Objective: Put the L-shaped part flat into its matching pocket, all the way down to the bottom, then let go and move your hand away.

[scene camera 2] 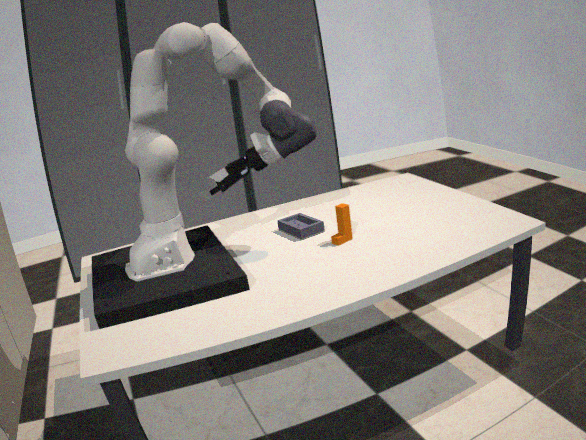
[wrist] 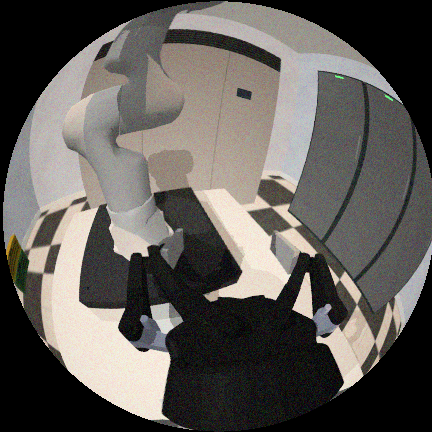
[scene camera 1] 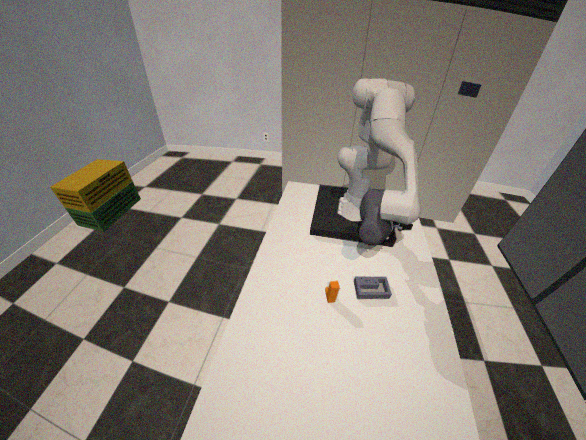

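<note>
The orange L-shaped part (scene camera 1: 332, 292) (scene camera 2: 343, 223) stands upright on the table, its short foot at the bottom pointing toward the robot's base side in the scene camera 2 view. The grey-blue tray with the pocket (scene camera 1: 372, 297) (scene camera 2: 301, 232) lies flat on the table beside the part, a small gap between them. My gripper (scene camera 2: 213, 186) (wrist: 227, 239) is open and empty. It hangs in the air near the black base plate, tilted down and back toward the arm's base, away from the part and the tray. The part and the tray do not show in the wrist view.
The white table (scene camera 1: 320, 370) (scene camera 2: 400, 260) carries the black base plate (scene camera 1: 327, 226) (scene camera 2: 170, 300) (wrist: 110, 287) under the arm. A yellow and green crate (scene camera 1: 100, 195) is at the left in the scene camera 1 view. Dark cabinets (scene camera 2: 185, 150) (wrist: 345, 165) stand beyond the table's side.
</note>
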